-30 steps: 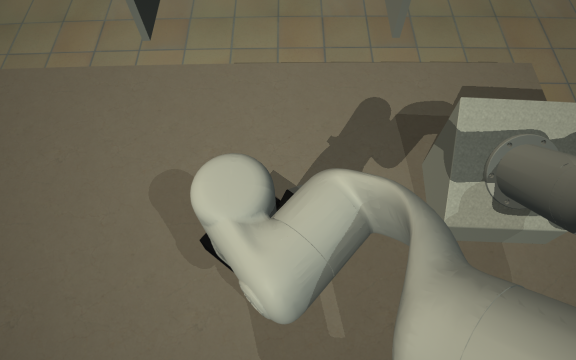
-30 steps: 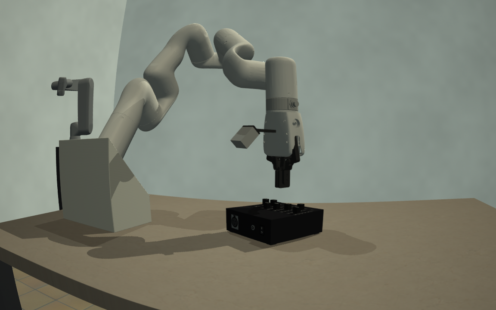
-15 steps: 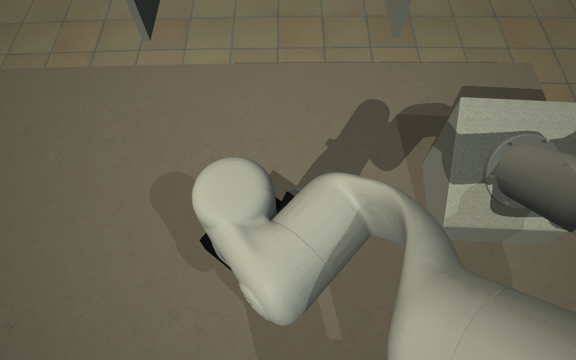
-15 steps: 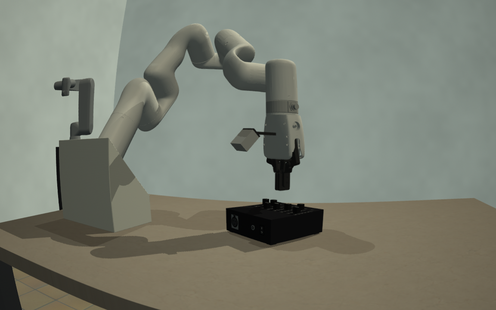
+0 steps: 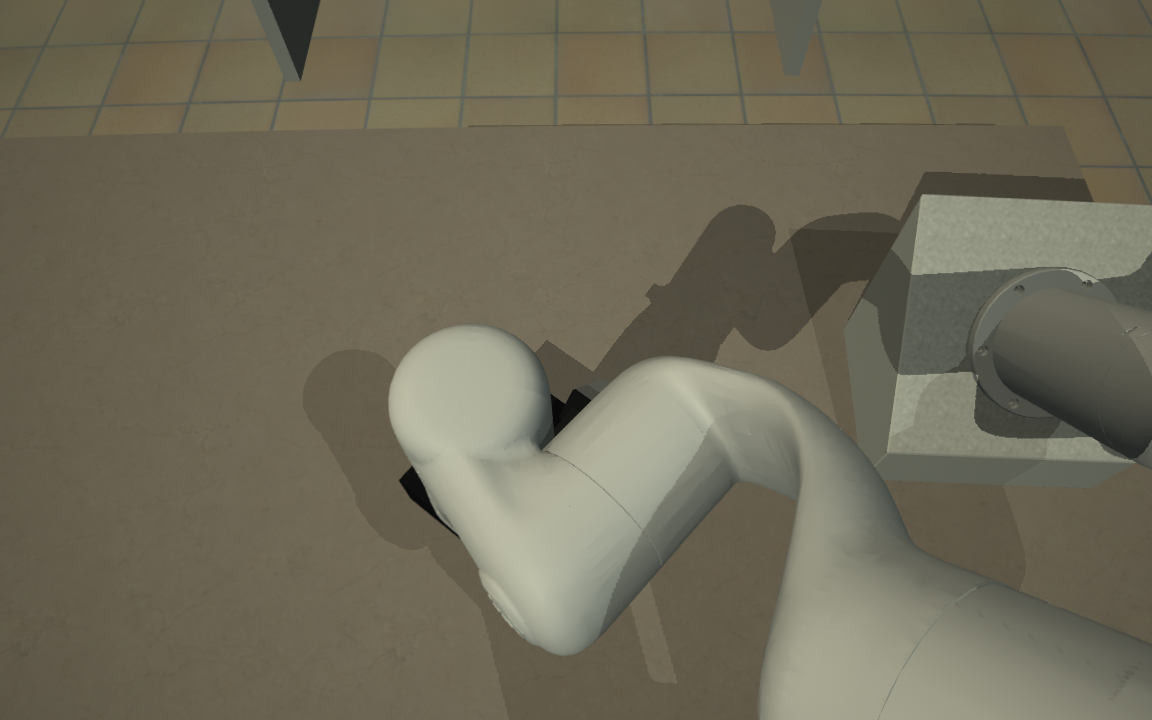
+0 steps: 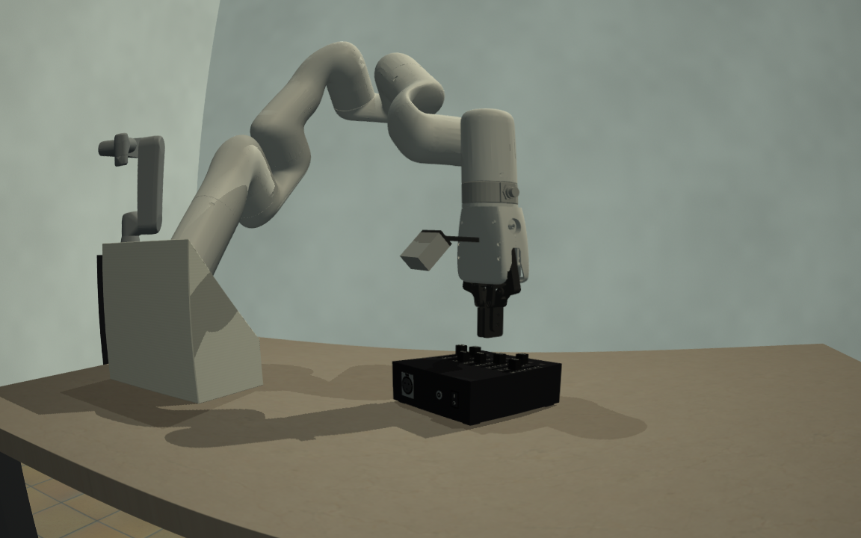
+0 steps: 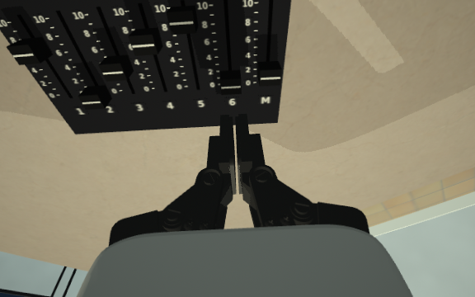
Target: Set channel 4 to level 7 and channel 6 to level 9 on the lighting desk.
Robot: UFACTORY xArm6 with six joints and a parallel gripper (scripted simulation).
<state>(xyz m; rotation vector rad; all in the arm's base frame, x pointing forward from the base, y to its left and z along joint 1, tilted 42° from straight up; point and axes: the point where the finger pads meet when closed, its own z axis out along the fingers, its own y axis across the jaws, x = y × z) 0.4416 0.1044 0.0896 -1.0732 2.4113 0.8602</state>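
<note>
Now: the channel 6 cap 30 mm below my hand, 20 mm to the right of it and 20 mm behind it. Also, from my hand: channel 4 cap: 70 mm to the right, 30 mm below; master fader cap: 40 mm behind, 30 mm below, 10 mm to the right; channel 5 cap: 60 mm to the right, 30 mm below, 20 mm behind.
</note>
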